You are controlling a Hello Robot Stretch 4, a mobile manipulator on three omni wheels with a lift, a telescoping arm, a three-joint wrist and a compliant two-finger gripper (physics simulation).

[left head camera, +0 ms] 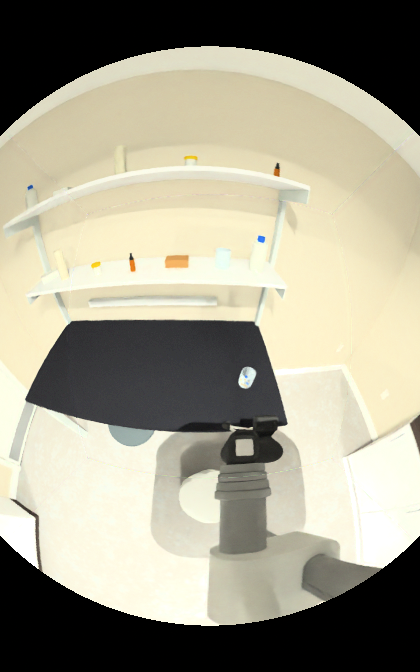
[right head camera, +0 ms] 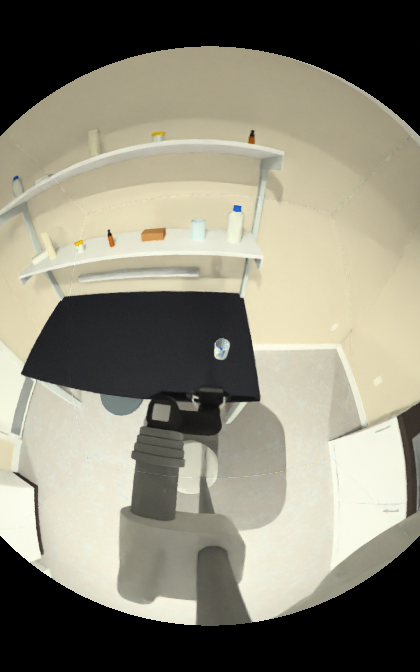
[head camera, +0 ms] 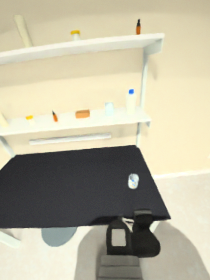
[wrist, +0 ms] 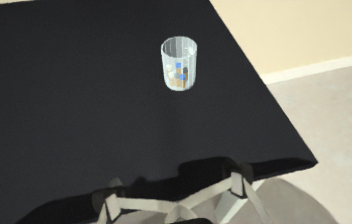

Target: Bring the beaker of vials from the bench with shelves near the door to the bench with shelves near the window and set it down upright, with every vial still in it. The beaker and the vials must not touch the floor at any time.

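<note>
A clear glass beaker (head camera: 133, 181) (left head camera: 247, 377) (right head camera: 221, 349) (wrist: 179, 65) stands upright near the right end of a black-topped bench (head camera: 65, 185) (left head camera: 150, 370) (right head camera: 135, 340) (wrist: 85, 100). Several vials (wrist: 178, 78) with blue, white and dark caps are inside it. My gripper (wrist: 173, 180) is open, its two fingertips wide apart with nothing between them. It is at the bench's front edge, on the robot's side of the beaker and apart from it. In the head views the wrist partly hides the fingers. Neither door nor window shows clearly, so I cannot tell which bench this is.
Two white shelves (head camera: 75, 121) (left head camera: 150, 281) (right head camera: 140, 251) above the bench hold bottles, jars and an orange-brown block (head camera: 82, 114) (left head camera: 177, 261) (right head camera: 153, 234). A round grey-blue stool (head camera: 59, 236) (left head camera: 131, 435) (right head camera: 121, 405) is under the front edge. White cabinets (left head camera: 390, 480) (right head camera: 370, 480) stand at the right.
</note>
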